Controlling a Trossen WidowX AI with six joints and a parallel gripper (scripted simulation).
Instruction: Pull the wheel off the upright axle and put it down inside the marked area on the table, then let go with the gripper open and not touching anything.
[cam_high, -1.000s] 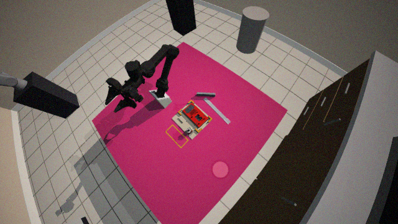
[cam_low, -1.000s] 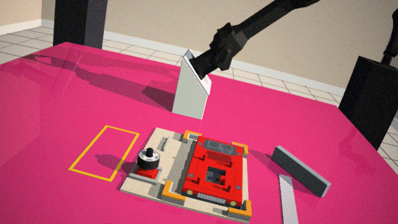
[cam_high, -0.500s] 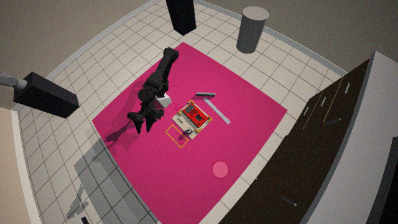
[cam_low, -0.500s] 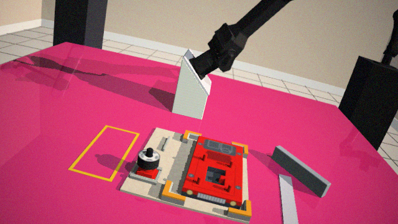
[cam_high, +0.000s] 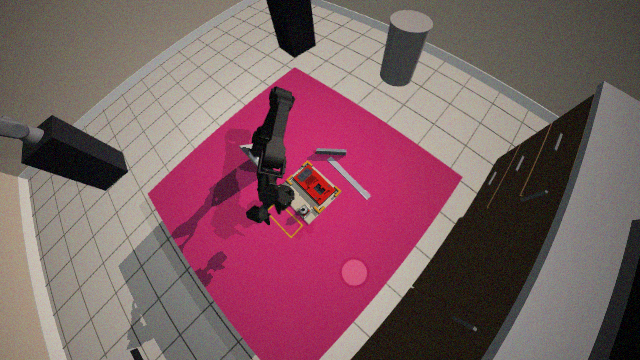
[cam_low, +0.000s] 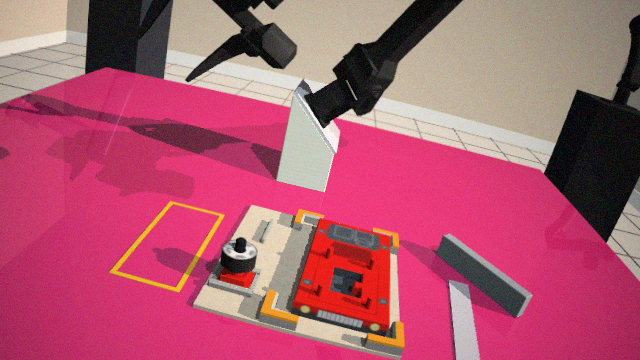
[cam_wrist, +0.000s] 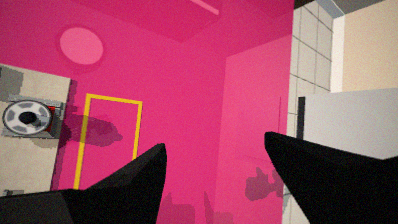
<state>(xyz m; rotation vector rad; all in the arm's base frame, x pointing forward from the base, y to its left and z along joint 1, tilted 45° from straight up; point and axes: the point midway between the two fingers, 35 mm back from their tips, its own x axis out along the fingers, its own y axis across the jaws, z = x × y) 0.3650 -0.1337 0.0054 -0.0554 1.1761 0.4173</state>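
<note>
The wheel lies 10 mm behind my gripper tip, 110 mm to the left of it and 200 mm below it.
</note>
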